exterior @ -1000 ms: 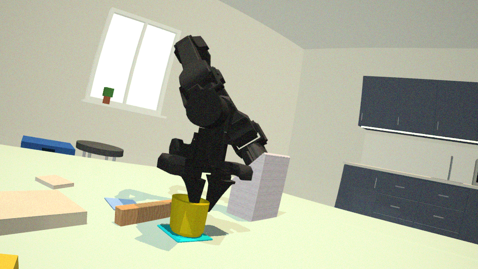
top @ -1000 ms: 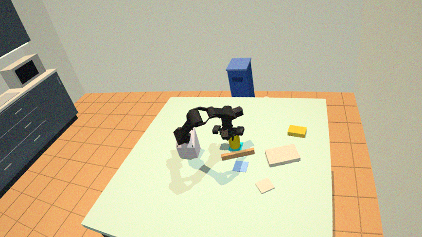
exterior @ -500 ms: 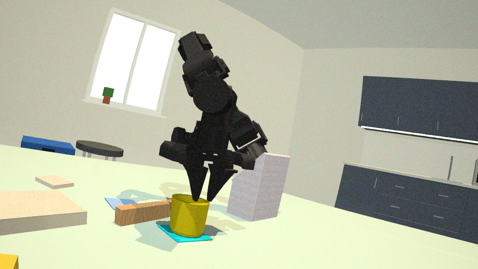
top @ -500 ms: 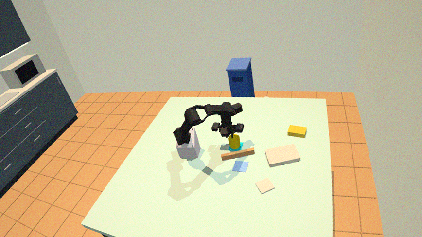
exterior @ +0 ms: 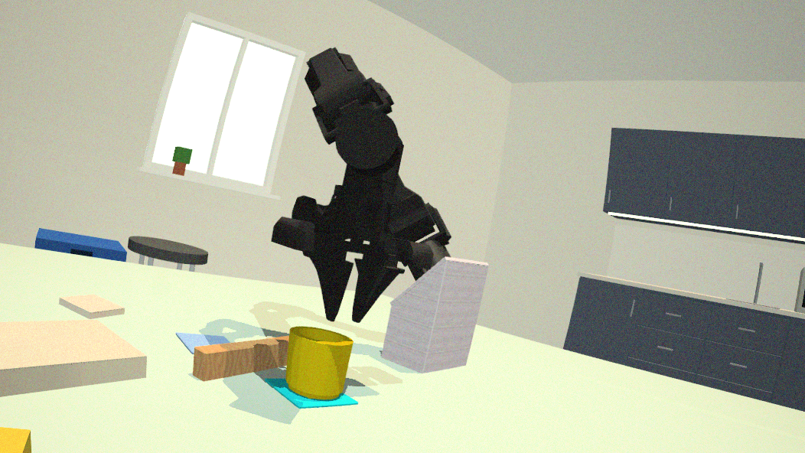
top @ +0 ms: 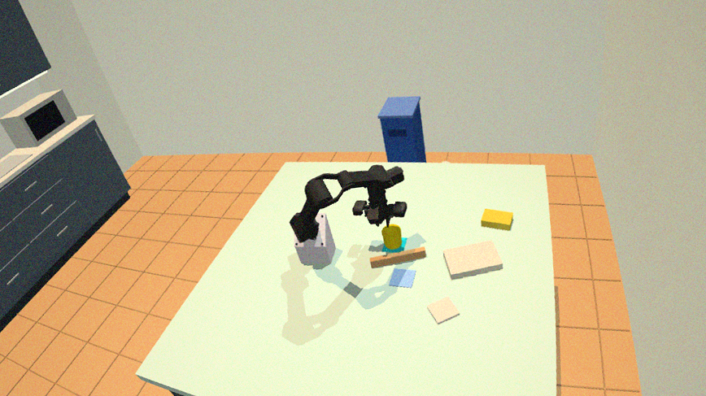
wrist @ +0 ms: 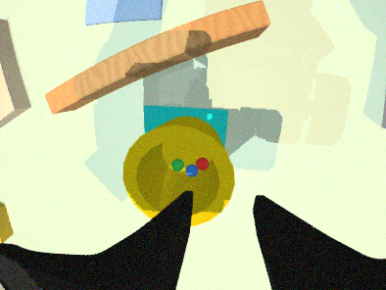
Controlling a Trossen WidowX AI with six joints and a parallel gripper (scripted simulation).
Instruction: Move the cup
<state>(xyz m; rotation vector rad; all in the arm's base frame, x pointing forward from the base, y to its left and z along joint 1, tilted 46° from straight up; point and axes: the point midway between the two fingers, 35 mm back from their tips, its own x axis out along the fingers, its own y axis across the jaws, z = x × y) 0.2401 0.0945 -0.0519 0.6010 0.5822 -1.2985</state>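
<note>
Now: gripper tip 50 mm above the yellow cup and 20 mm short of it. From my gripper tip the other things lie so: large beige slab: 330 mm ahead, 80 mm below, 40 mm to the right; then cyan pad: 100 mm below, 30 mm ahead; then wooden block: 80 mm to the right, 80 mm below, 70 mm ahead.
</note>
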